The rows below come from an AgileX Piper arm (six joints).
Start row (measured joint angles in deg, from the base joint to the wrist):
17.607, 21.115, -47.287, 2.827, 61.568, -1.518
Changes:
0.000, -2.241, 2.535, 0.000, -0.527, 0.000
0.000, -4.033, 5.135, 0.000, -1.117, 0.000
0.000, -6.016, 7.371, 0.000, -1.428, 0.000
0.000, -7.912, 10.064, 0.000, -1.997, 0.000
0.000, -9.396, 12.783, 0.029, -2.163, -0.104
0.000, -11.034, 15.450, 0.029, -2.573, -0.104
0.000, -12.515, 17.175, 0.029, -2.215, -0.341
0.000, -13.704, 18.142, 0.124, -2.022, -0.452
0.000, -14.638, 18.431, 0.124, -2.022, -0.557
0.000, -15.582, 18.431, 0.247, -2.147, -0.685
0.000, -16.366, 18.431, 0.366, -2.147, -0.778
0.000, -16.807, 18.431, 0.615, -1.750, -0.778
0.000, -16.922, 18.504, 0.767, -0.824, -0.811
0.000, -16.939, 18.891, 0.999, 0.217, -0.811
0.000, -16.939, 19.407, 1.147, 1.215, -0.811
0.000, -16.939, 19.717, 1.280, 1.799, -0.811
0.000, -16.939, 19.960, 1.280, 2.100, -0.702
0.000, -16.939, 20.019, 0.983, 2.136, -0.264
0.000, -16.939, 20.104, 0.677, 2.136, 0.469
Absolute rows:
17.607, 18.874, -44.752, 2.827, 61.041, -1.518
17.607, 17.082, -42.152, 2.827, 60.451, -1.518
17.607, 15.099, -39.916, 2.827, 60.140, -1.518
17.607, 13.203, -37.223, 2.827, 59.571, -1.518
17.607, 11.719, -34.504, 2.856, 59.405, -1.622
17.607, 10.081, -31.837, 2.856, 58.995, -1.622
17.607, 8.600, -30.112, 2.856, 59.353, -1.859
17.607, 7.411, -29.145, 2.951, 59.546, -1.970
17.607, 6.477, -28.856, 2.951, 59.546, -2.075
17.607, 5.533, -28.856, 3.074, 59.421, -2.203
17.607, 4.749, -28.856, 3.193, 59.421, -2.296
17.607, 4.308, -28.856, 3.442, 59.818, -2.296
17.607, 4.193, -28.783, 3.594, 60.744, -2.329
17.607, 4.176, -28.396, 3.826, 61.785, -2.329
17.607, 4.176, -27.880, 3.974, 62.783, -2.329
17.607, 4.176, -27.570, 4.107, 63.367, -2.329
17.607, 4.176, -27.327, 4.107, 63.668, -2.220
17.607, 4.176, -27.268, 3.810, 63.704, -1.782
17.607, 4.176, -27.183, 3.504, 63.704, -1.049

